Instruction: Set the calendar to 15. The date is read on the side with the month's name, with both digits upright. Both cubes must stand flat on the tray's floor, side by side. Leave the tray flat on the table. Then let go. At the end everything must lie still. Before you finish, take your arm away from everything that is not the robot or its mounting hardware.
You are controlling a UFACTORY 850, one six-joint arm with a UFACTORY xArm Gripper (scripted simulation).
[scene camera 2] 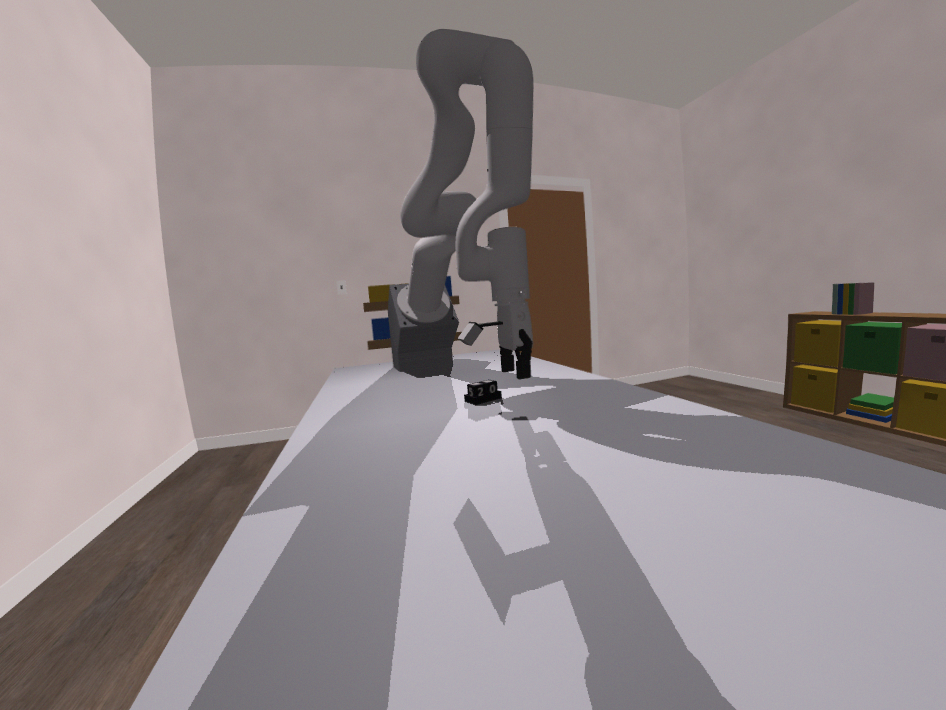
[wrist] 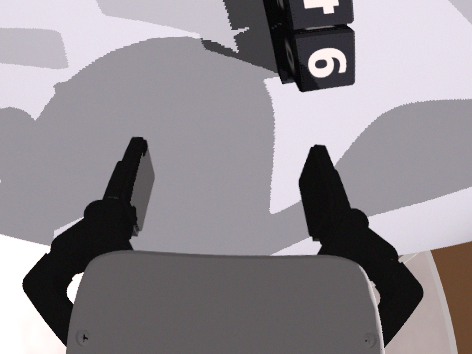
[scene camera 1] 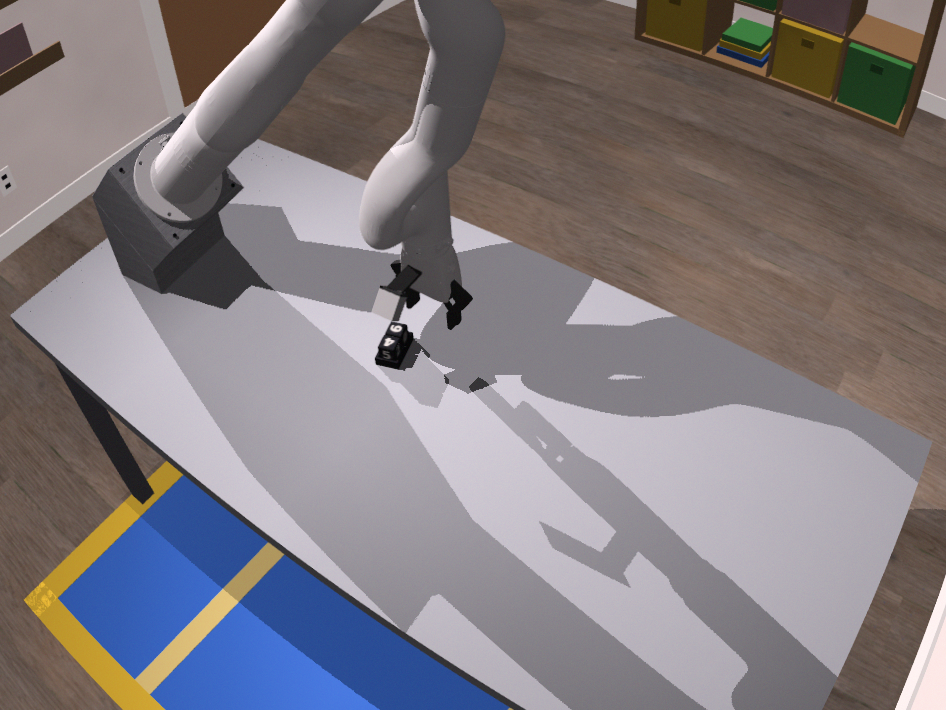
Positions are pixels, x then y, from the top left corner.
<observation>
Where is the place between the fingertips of my gripper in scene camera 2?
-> At 515, 374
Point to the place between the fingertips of my gripper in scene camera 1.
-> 433, 314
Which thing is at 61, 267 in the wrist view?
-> My gripper.
</observation>
